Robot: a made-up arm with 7 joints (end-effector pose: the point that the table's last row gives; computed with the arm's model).
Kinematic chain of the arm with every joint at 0, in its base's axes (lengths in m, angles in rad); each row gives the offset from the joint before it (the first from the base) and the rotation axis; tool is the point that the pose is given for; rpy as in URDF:
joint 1: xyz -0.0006 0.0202 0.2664 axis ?
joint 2: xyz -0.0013 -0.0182 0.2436 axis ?
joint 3: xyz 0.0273 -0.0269 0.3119 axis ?
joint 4: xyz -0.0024 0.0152 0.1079 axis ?
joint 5: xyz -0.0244 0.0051 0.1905 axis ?
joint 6: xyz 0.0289 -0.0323 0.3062 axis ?
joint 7: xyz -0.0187 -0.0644 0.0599 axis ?
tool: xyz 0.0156 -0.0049 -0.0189 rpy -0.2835 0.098 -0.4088
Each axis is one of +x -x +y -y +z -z.
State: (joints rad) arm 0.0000 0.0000 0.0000 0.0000 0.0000 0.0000 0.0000
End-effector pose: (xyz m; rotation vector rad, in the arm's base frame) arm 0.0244 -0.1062 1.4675 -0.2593 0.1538 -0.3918
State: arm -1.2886 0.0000 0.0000 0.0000 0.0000 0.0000 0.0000
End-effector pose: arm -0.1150 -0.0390 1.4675 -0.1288 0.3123 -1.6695
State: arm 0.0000 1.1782 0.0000 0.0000 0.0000 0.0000 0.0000
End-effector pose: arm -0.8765 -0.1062 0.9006 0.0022 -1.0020 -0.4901
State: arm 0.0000 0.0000 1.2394 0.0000 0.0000 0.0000 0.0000
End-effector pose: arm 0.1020 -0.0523 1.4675 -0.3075 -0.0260 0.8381
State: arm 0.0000 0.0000 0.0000 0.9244 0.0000 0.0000 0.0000
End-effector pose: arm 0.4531 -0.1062 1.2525 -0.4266 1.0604 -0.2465
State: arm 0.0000 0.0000 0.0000 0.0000 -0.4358 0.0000 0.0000
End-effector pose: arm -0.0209 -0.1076 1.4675 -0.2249 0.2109 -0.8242
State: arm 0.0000 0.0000 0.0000 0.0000 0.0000 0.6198 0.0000
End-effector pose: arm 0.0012 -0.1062 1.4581 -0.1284 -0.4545 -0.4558
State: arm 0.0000 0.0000 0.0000 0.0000 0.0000 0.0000 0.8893
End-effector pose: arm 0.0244 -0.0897 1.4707 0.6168 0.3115 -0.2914
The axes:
joint 1: +z
joint 2: -y
joint 3: +z
joint 4: +y
joint 5: +z
joint 6: -y
joint 7: +x

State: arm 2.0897 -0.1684 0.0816 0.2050 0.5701 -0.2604 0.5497
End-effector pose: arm -0.1116 0.3526 1.3994 -0.9471 0.6876 2.1473
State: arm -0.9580 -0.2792 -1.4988 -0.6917 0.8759 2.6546 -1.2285
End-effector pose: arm 0.2546 -0.0228 1.2946 1.5811 1.9565 0.9441
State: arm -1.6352 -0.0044 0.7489 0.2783 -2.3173 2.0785 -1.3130
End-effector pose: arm 0.0633 0.0397 1.4030 1.6217 -0.3739 0.4526
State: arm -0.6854 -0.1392 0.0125 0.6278 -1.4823 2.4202 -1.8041
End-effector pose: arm 0.2108 -0.1769 1.3377 1.8660 0.5186 0.7704
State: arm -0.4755 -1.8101 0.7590 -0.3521 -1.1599 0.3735 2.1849
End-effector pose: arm 0.7060 -0.6248 0.4599 1.7971 0.4049 -1.8719
